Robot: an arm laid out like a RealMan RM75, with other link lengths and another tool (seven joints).
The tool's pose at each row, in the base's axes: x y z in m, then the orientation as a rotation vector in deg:
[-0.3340 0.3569 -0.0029 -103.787 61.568 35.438]
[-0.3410 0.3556 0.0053 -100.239 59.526 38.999]
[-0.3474 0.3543 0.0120 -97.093 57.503 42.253]
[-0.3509 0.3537 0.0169 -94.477 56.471 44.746]
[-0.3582 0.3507 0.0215 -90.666 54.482 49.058]
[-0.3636 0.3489 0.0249 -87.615 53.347 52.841]
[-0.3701 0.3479 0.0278 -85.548 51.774 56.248]
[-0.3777 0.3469 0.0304 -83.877 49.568 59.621]
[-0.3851 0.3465 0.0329 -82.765 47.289 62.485]
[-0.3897 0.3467 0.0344 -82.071 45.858 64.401]
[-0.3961 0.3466 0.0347 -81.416 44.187 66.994]
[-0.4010 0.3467 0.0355 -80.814 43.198 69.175]
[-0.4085 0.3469 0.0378 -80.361 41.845 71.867]
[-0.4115 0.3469 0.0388 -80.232 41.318 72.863]
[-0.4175 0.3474 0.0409 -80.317 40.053 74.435]
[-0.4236 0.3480 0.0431 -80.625 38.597 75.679]
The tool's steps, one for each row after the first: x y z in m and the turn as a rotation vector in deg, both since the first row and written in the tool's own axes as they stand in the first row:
[-0.0092 0.0026 -0.0051 1.103 -4.505 0.866]
[-0.0170 0.0055 -0.0095 1.941 -8.668 1.583]
[-0.0222 0.0064 -0.0124 2.664 -11.680 2.570]
[-0.0281 0.0113 -0.0174 3.241 -16.655 4.038]
[-0.0326 0.0148 -0.0207 3.389 -20.531 5.736]
[-0.0377 0.0194 -0.0231 2.927 -23.974 6.751]
[-0.0430 0.0250 -0.0254 2.108 -27.535 7.244]
[-0.0484 0.0304 -0.0271 1.112 -30.609 7.325]
[-0.0519 0.0337 -0.0278 0.373 -32.576 7.440]
[-0.0553 0.0391 -0.0282 -0.872 -34.926 7.712]
[-0.0583 0.0430 -0.0286 -1.902 -36.679 8.249]
[-0.0639 0.0484 -0.0297 -3.424 -38.740 8.753]
[-0.0661 0.0506 -0.0302 -4.026 -39.490 8.913]
[-0.0709 0.0547 -0.0309 -5.216 -40.752 8.798]
[-0.0759 0.0589 -0.0316 -6.368 -41.864 8.339]

